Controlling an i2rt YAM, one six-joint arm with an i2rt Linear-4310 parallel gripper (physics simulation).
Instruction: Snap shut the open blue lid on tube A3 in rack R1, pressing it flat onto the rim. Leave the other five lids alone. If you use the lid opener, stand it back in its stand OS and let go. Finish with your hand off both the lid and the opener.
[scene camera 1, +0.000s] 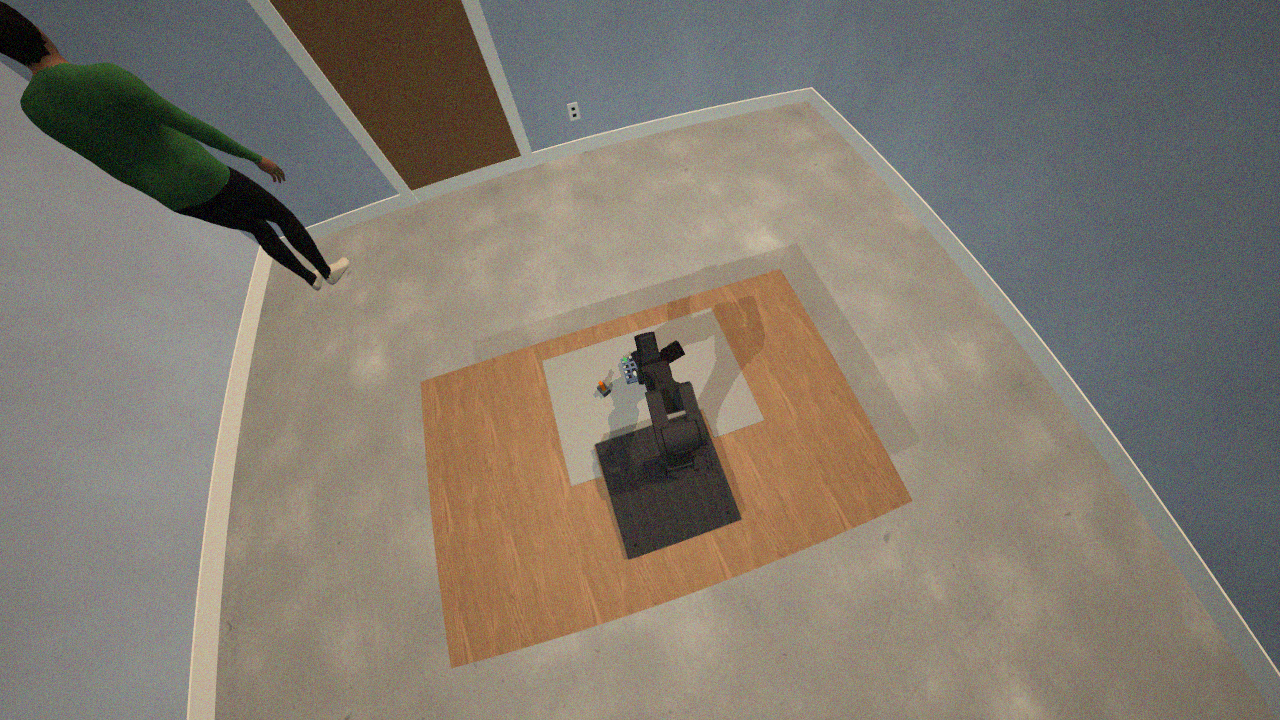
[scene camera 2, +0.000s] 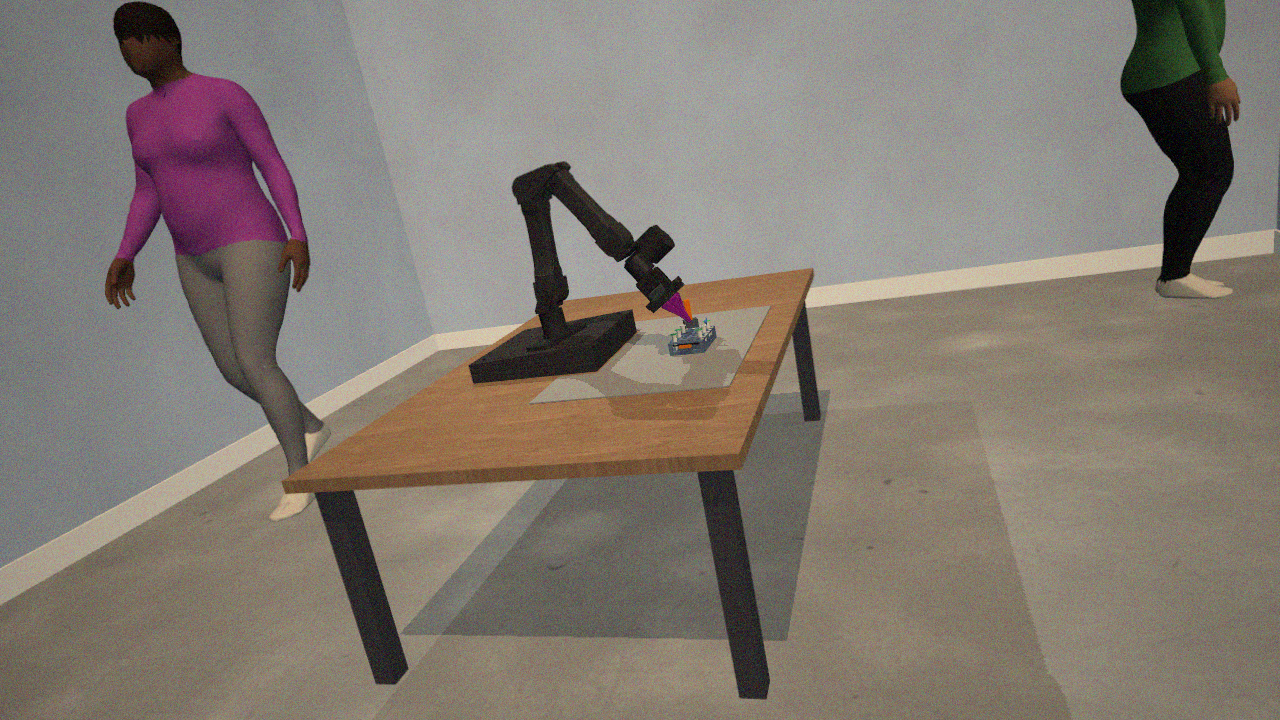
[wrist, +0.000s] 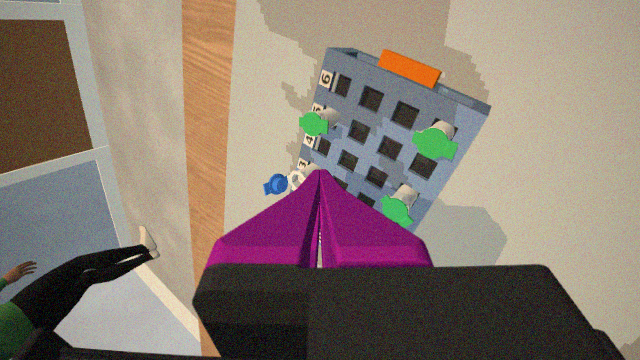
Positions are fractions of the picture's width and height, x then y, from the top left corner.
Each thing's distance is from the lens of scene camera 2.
my gripper (scene camera 2: 0.54, 0.45): 191 cm
grey mat (scene camera 2: 0.50, 0.51): 185 cm
